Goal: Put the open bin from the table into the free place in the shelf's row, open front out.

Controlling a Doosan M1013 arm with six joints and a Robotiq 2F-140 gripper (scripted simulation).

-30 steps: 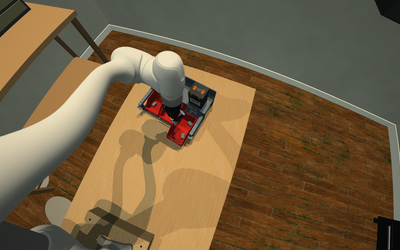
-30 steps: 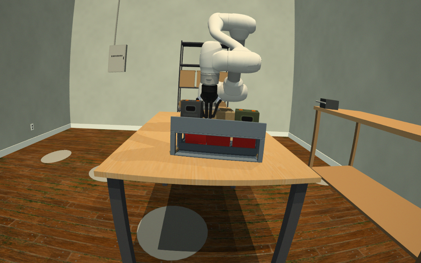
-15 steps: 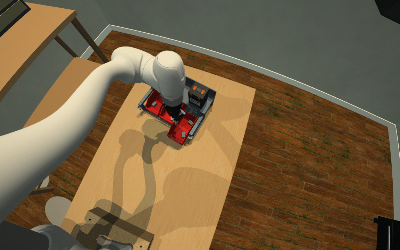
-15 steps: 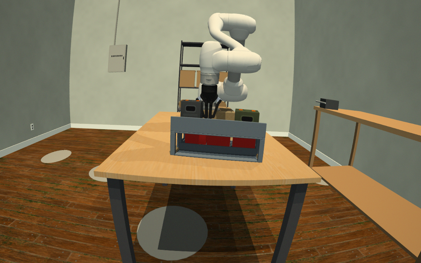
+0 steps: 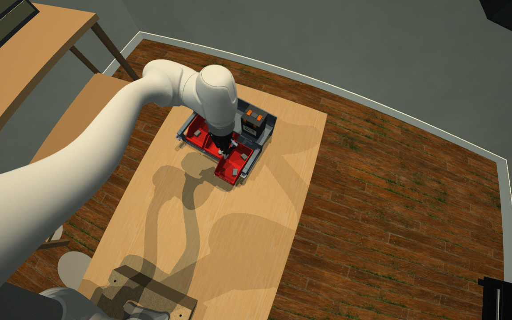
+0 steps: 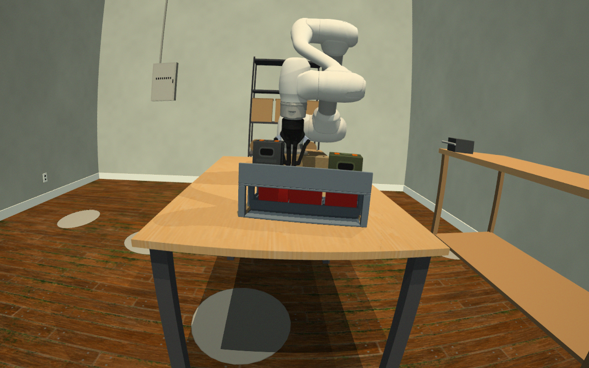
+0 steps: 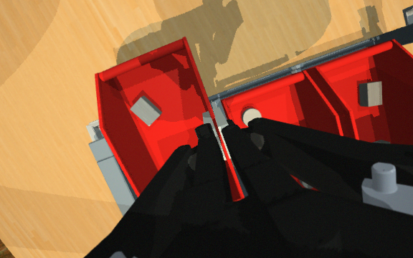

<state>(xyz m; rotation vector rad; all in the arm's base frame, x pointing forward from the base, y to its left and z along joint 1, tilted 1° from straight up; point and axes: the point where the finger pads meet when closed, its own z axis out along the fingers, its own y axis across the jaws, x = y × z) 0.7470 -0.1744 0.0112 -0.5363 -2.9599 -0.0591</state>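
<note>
Right now my hand is 90 mm above the front lip and 70 mm to the right of it.
</note>
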